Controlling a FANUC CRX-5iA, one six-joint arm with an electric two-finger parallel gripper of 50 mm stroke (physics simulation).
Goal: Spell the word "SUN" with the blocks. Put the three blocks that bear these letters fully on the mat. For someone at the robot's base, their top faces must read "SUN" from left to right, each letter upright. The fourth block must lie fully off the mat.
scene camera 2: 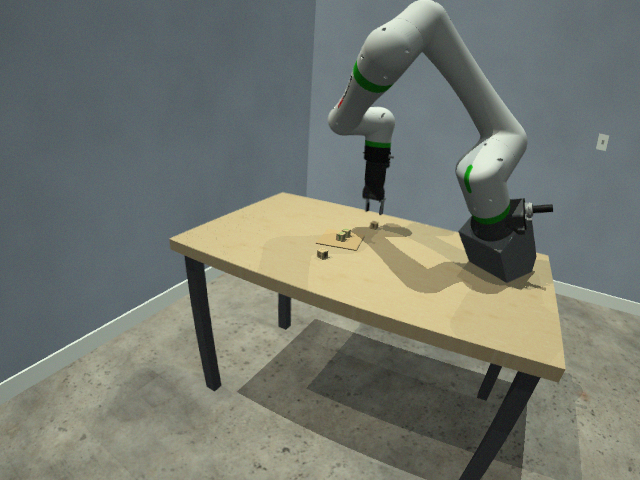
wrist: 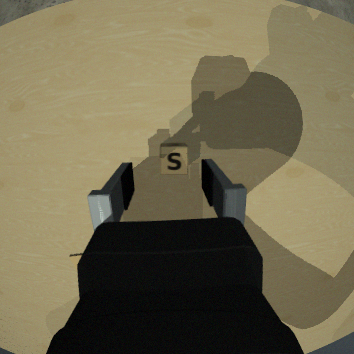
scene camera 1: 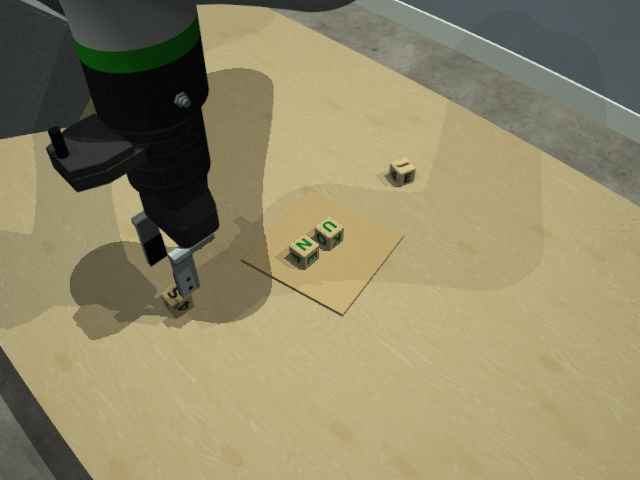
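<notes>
My gripper [scene camera 1: 172,277] [scene camera 2: 374,211] [wrist: 166,174] is open and empty, above the S block. The S block [scene camera 1: 177,301] [scene camera 2: 374,225] [wrist: 174,161] lies on the table off the mat, with a black S on top; in the wrist view it shows slightly beyond the fingertips. A finger partly hides it in scene camera 1. The mat [scene camera 1: 361,268] [scene camera 2: 330,241] bears the green-lettered N block [scene camera 1: 303,251] [scene camera 2: 346,233] and U block [scene camera 1: 329,233] [scene camera 2: 340,236], both letter up and close together. The fourth block [scene camera 1: 402,172] [scene camera 2: 322,254], a black I on top, lies off the mat.
The wooden table [scene camera 1: 413,361] [scene camera 2: 413,289] carries the robot's dark base [scene camera 2: 498,250] at one end. The arm's shadow falls over the S block and the table around it. Walls stand behind the table in scene camera 2.
</notes>
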